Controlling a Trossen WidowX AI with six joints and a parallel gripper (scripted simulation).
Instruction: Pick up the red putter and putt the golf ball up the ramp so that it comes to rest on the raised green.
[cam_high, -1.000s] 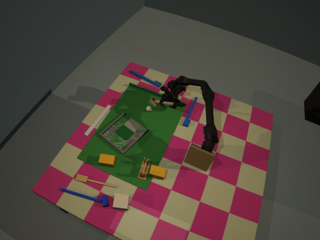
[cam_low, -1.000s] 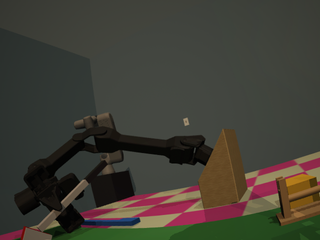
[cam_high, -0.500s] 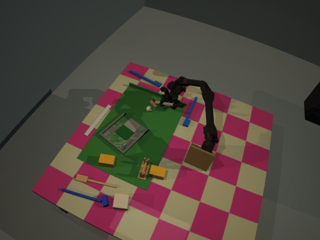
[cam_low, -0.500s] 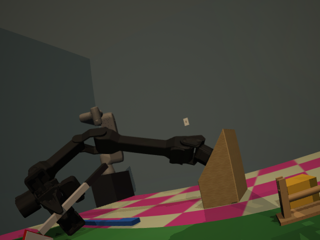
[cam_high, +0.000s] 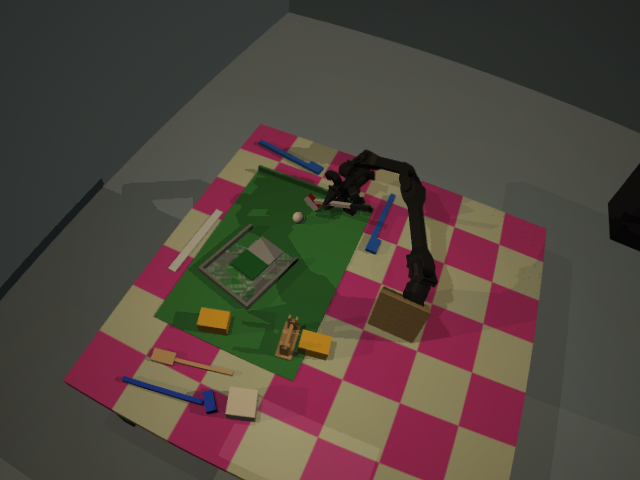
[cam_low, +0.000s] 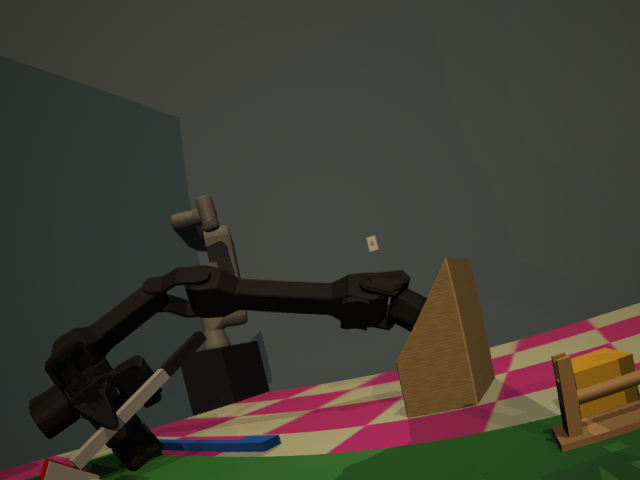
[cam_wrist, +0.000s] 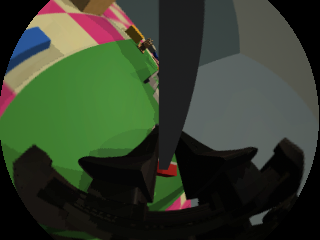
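Right now my gripper tip is 80 mm short of the white golf ball, 50 mm above it and 40 mm to the right of it. Also, from my gripper tip: red putter: 30 mm behind, 20 mm above, 10 mm to the right; wooden stand: 480 mm to the left, 80 mm behind, 40 mm below.
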